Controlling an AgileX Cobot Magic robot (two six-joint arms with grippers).
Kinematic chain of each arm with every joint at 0, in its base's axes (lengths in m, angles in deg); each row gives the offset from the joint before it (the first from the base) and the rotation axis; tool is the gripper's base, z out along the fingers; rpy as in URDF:
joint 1: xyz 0 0 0.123 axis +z
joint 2: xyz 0 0 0 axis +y
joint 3: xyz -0.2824 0 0.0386 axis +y
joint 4: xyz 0.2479 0 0.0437 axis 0.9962 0 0.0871
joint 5: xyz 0 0 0 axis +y
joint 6: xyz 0.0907 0 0.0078 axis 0.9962 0 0.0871
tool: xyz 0 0 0 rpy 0 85 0
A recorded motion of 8 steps. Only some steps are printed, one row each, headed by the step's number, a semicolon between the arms.
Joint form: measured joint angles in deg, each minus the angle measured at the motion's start. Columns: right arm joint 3, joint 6, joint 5, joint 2, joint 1, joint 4; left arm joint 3, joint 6, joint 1, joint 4, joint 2, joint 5.
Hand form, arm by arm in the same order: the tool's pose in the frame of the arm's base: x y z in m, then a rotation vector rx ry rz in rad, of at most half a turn. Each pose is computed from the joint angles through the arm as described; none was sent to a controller.
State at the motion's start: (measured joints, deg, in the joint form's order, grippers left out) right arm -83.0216 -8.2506 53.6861 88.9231 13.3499 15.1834; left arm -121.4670 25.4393 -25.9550 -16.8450 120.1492 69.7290
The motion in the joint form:
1: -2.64 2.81 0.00 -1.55 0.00 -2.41; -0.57 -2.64 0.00 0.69 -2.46 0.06
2: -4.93 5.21 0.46 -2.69 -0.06 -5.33; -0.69 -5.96 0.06 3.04 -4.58 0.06
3: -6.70 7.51 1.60 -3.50 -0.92 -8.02; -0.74 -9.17 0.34 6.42 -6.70 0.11
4: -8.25 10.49 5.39 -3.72 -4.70 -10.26; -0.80 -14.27 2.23 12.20 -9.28 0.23
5: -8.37 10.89 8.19 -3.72 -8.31 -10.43; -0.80 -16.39 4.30 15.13 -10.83 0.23
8: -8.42 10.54 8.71 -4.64 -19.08 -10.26; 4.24 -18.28 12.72 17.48 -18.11 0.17
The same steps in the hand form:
1: 0.3198 0.0926 0.3747 -0.3179 2.4281 0.3393; 0.3974 -0.2199 0.3416 1.0436 2.3908 -0.4000
2: 0.3161 0.0877 0.3924 -0.2857 2.3850 0.2977; 0.3917 -0.2128 0.3579 0.9725 2.3896 -0.3644
3: 0.3134 0.0786 0.4047 -0.2377 2.3672 0.2538; 0.3869 -0.2027 0.3734 0.8992 2.3876 -0.3055
4: 0.3129 0.0544 0.4098 -0.1158 2.4106 0.1969; 0.3862 -0.1773 0.3919 0.7498 2.3972 -0.1970
5: 0.3123 0.0342 0.4076 -0.0355 2.4577 0.1657; 0.3872 -0.1565 0.4031 0.6566 2.3943 -0.1329
8: 0.3080 -0.0239 0.4123 0.1859 2.4374 0.0841; 0.3732 -0.0868 0.4287 0.4317 2.4001 -0.0330

